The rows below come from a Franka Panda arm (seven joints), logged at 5 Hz.
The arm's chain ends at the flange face. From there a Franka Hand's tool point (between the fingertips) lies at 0.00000 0.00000 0.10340 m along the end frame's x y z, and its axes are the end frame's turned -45 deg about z.
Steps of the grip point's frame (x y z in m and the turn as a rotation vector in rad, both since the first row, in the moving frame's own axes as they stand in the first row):
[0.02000, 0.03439, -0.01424, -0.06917, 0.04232, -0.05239]
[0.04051, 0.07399, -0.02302, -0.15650, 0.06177, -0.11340]
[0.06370, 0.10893, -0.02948, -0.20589, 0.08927, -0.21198]
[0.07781, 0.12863, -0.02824, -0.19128, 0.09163, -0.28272]
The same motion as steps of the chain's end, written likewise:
[0.03027, 0.00843, -0.01390, -0.01899, 0.07884, -0.05239]
[0.06472, 0.01770, -0.02156, -0.06698, 0.15434, -0.11340]
[0.09993, 0.02586, -0.02690, -0.08246, 0.20871, -0.21198]
[0.12470, 0.03169, -0.02594, -0.07046, 0.20005, -0.28272]

